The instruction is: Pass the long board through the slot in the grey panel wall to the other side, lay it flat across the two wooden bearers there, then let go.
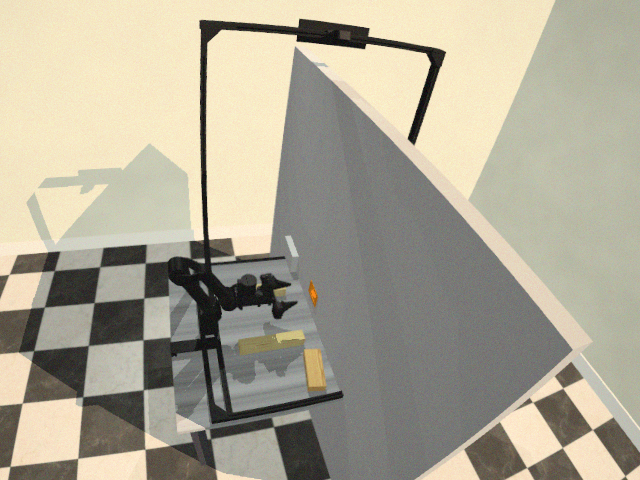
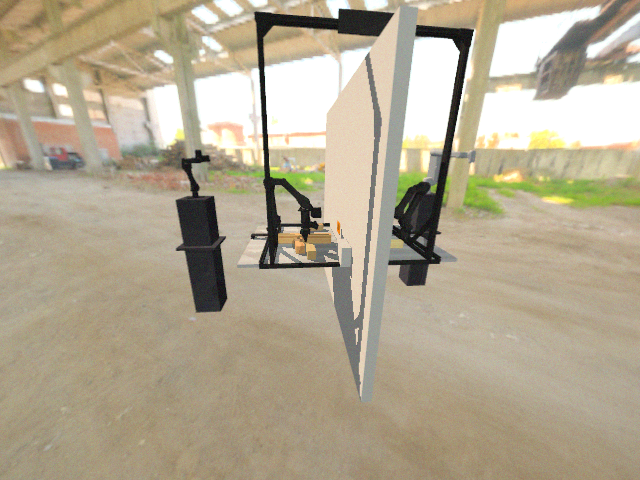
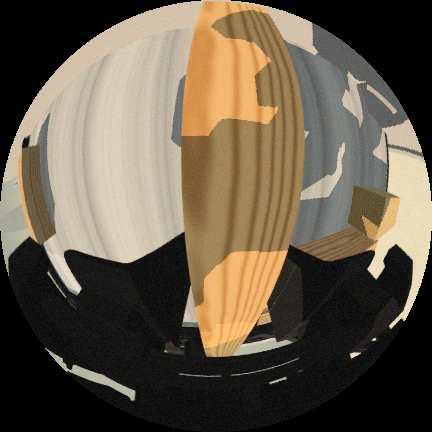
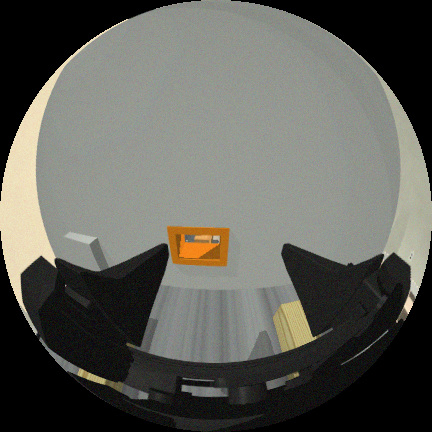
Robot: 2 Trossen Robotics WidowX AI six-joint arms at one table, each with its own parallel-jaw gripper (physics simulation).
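Places are measured from the left arm's base along level axes (x ahead, y left, z up), in metres.
Where they show: left gripper, fingertip midpoint: (image 2: 306,241) (image 3: 224,232); right gripper, fingertip midpoint: (image 1: 294,293) (image 4: 227,250); left arm's base at its link origin: (image 3: 200,342); right arm's base at its link origin: (image 1: 208,328) (image 2: 404,236).
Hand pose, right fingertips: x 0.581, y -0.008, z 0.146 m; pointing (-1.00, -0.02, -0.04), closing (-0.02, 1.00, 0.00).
Things, the pixels of their top centre, and the offset from my right fingertips. "spot": a spot on its surface instead.
- long wooden board at its top centre: (image 3: 233,299) (image 2: 304,234) dx -0.371, dy -0.033, dz -0.106 m
- slot's orange frame at a spot on its surface: (image 4: 197,230) spot: dx -0.097, dy -0.035, dz -0.033 m
- pale yellow bearer at its top centre: (image 4: 317,367) (image 1: 272,339) dx +0.104, dy +0.114, dz -0.121 m
- short wooden block at its top centre: (image 1: 314,367) dx -0.025, dy +0.261, dz -0.127 m
- grey upright piece at a spot on its surface: (image 4: 82,240) (image 1: 291,251) spot: dx -0.074, dy -0.296, dz -0.065 m
The long wooden board (image 2: 321,238) (image 3: 240,175) lies lengthwise towards the panel wall (image 1: 413,310) (image 2: 348,155) (image 4: 215,125). My left gripper (image 2: 305,238) (image 3: 224,232) is shut on it, one finger against each side. I cannot tell if the board is off the table. The slot's orange frame (image 1: 311,285) (image 2: 338,226) (image 4: 197,230) sits low in the wall. My right gripper (image 1: 292,293) (image 4: 227,250) is open and empty, on the other side, facing the slot. One pale yellow bearer (image 1: 258,345) (image 4: 295,320) lies beside it; another (image 1: 279,292) is partly hidden by the arm.
A short wooden block (image 1: 314,369) lies close to the wall. On the left arm's side, two wooden pieces (image 2: 299,246) (image 2: 311,252) lie near the board and another block (image 3: 37,195) lies beyond it. A grey upright piece (image 1: 292,253) (image 4: 82,240) stands by the wall.
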